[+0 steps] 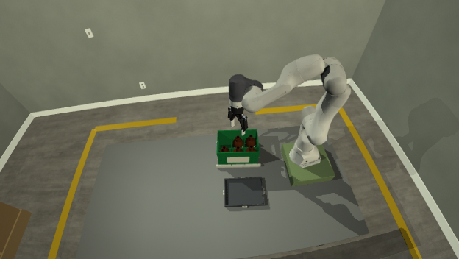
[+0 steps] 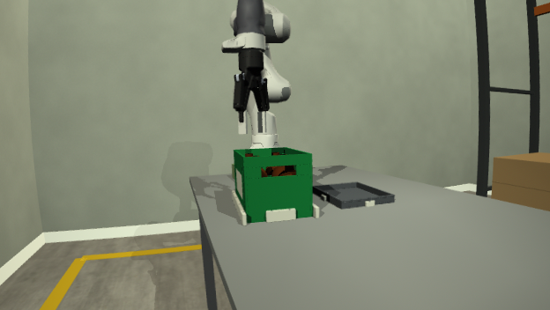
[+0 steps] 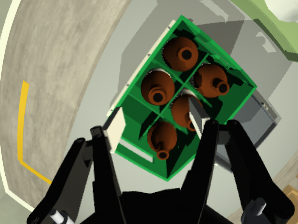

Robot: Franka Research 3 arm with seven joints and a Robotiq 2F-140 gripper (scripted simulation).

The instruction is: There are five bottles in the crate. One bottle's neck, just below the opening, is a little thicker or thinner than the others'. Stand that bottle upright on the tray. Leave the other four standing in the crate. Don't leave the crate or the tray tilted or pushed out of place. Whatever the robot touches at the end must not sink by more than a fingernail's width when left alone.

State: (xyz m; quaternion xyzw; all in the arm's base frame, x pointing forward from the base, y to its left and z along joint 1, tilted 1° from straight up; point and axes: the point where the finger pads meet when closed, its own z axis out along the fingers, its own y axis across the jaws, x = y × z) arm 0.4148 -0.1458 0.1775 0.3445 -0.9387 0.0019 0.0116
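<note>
My gripper is now 10 mm short of the green crate, 40 mm to the right of it and 170 mm above it. From my hand the other things lie so: dark grey tray: 10 mm behind, 330 mm to the left, 240 mm below.
</note>
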